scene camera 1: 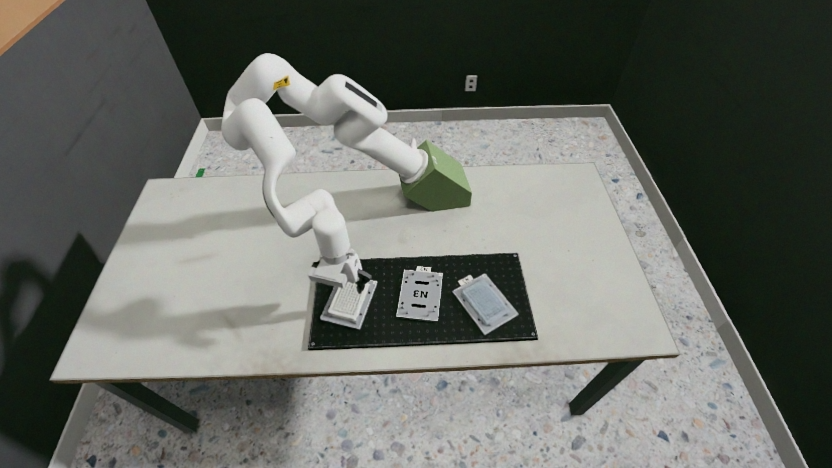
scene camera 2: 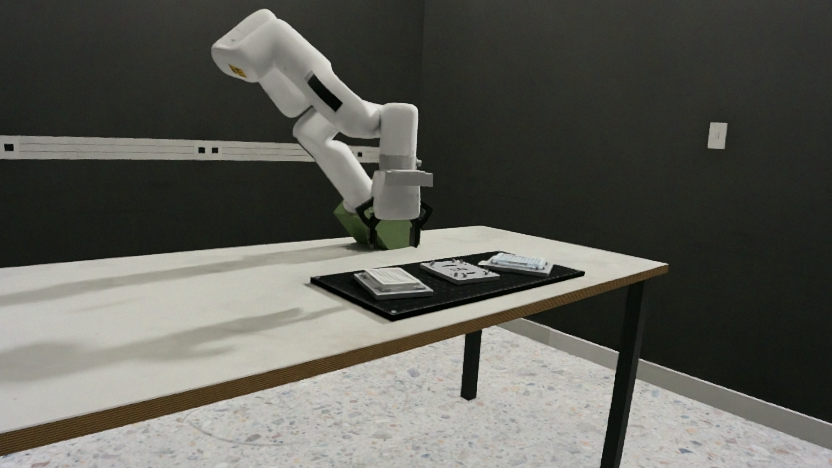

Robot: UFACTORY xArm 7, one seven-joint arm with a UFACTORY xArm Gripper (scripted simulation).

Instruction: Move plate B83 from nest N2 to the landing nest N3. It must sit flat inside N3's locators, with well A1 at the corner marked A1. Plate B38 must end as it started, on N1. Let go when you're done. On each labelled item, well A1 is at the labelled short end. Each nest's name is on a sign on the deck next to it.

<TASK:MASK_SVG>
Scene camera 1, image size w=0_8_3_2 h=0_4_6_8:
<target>bluish plate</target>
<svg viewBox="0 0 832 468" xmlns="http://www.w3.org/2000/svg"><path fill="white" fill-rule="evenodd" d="M482 279L462 290L461 294L463 294L463 297L487 326L489 323L509 313L510 309L487 281Z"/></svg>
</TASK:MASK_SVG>
